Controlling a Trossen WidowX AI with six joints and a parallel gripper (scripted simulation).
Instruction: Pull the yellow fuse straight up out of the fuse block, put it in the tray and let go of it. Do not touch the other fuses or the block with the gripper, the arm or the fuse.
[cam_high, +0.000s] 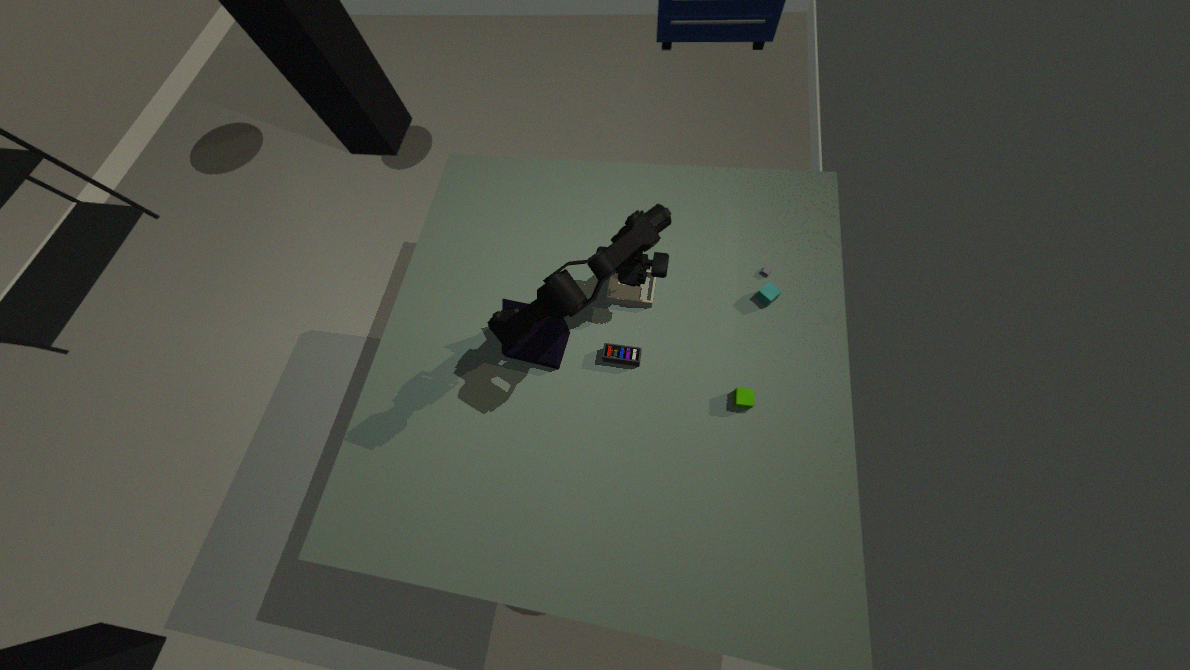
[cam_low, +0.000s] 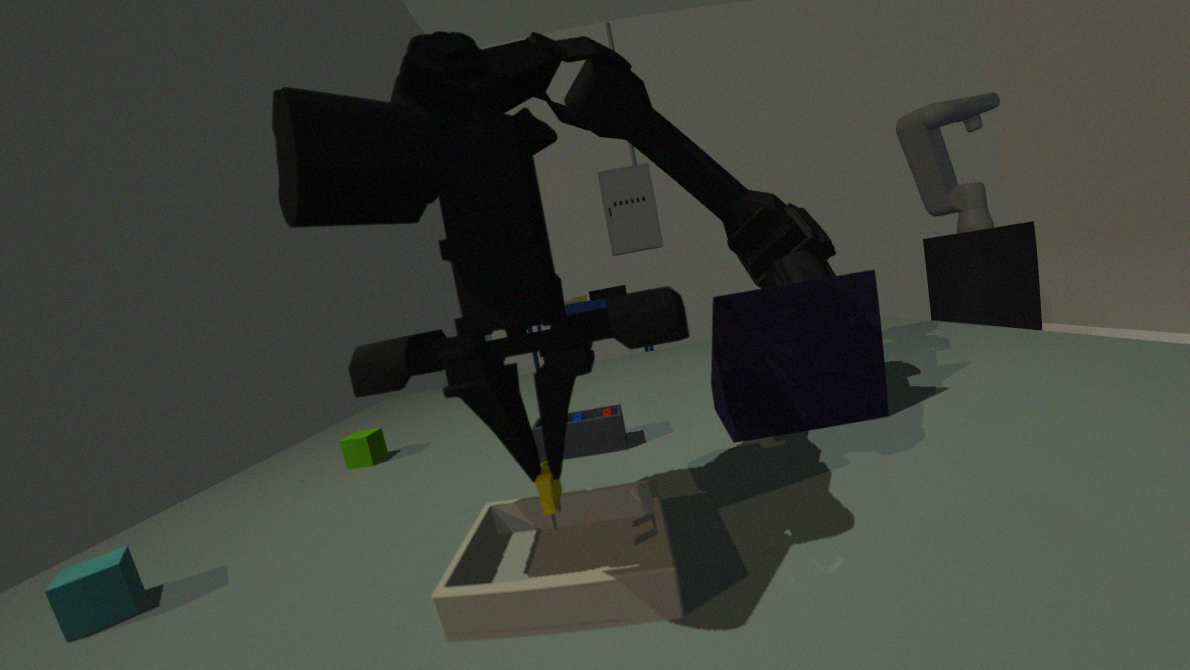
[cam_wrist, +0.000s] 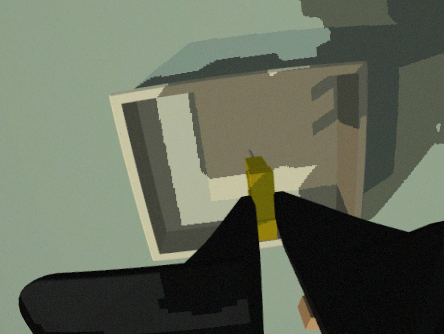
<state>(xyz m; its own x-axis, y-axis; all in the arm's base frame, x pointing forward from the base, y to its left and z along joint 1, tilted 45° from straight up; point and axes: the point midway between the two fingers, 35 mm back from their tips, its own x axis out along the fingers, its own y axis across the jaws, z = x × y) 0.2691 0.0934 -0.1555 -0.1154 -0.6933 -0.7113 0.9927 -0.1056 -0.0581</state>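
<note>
Right now the yellow fuse is 1 cm below my gripper tip. From my gripper tip the other things lie so: tray 6 cm below.
</note>
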